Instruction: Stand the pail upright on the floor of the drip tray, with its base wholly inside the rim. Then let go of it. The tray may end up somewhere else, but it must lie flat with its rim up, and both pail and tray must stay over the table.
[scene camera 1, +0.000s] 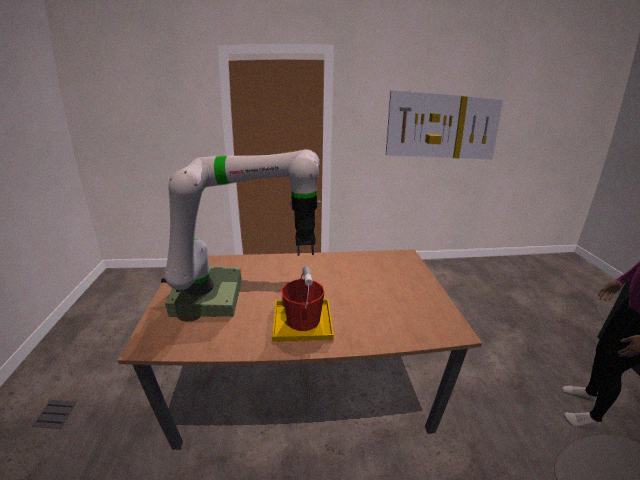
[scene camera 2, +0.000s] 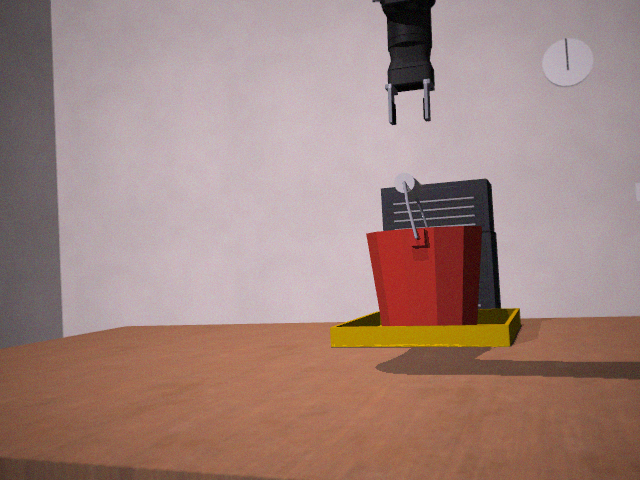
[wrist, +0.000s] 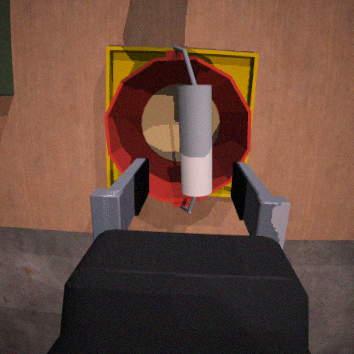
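Where they show: gripper, fingertip midpoint: (scene camera 1: 305, 254) (scene camera 2: 409, 122) (wrist: 189, 177); arm's base, link origin: (scene camera 1: 198, 286).
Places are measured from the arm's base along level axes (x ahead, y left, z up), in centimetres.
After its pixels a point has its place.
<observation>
The red pail (scene camera 1: 302, 310) {x 52.8, y -23.3, z 4.9 cm} (scene camera 2: 426, 279) {x 50.7, y -6.5, z 1.1 cm} (wrist: 125, 145) {x 45.0, y -18.0, z 3.0 cm} stands upright in the yellow drip tray (scene camera 1: 302, 337) {x 52.8, y -27.8, z -6.2 cm} (scene camera 2: 421, 336) {x 50.7, y -2.0, z -6.8 cm} (wrist: 254, 75) {x 64.4, y -5.0, z -5.3 cm}. Its base appears to be inside the rim; the near wall hides the lowest part in scene camera 2. The pail's bail is raised and leans a little to one side, with its pale grip (scene camera 1: 307, 276) {x 54.8, y -17.3, z 17.8 cm} (scene camera 2: 404, 182) {x 53.8, y -8.8, z 16.3 cm} (wrist: 195, 135) {x 54.6, y -13.6, z 17.8 cm} above the pail's mouth. The tray lies flat on the table, rim up. My gripper (scene camera 1: 305, 253) {x 54.1, y -15.1, z 27.0 cm} (scene camera 2: 409, 121) {x 54.1, y -15.1, z 27.0 cm} (wrist: 189, 177) {x 54.1, y -15.1, z 27.0 cm} is open and empty, above the grip and apart from it.
The wooden table (scene camera 1: 382, 310) {x 90.8, y -7.0, z -8.3 cm} (scene camera 2: 206, 403) {x 61.7, y 35.2, z -8.2 cm} (wrist: 300, 100) {x 74.5, y -7.9, z -8.3 cm} bears the tray near its front edge. The green robot base plate (scene camera 1: 224, 291) {x 13.8, y -2.4, z -0.9 cm} is left of the tray. A dark box (scene camera 2: 439, 204) with pale lines shows behind the pail in scene camera 2. A person (scene camera 1: 617, 330) stands at the far right, off the table.
</observation>
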